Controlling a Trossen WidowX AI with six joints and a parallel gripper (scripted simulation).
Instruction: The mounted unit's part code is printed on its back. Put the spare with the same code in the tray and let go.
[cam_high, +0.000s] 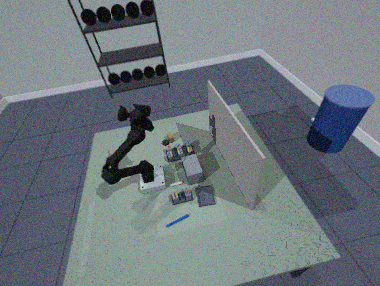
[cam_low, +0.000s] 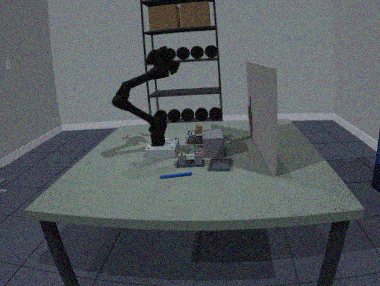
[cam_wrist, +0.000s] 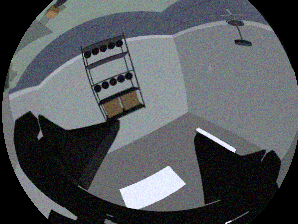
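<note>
Now: gripper tip 31 cm short of the spare, 3 cm to the left of it and 45 cm above it. Also, from my gripper tip: tall grey panel (53 cm ahead, 19 cm to the right, 27 cm below); then tray (32 cm ahead, 39 cm to the right, 49 cm below).
</note>
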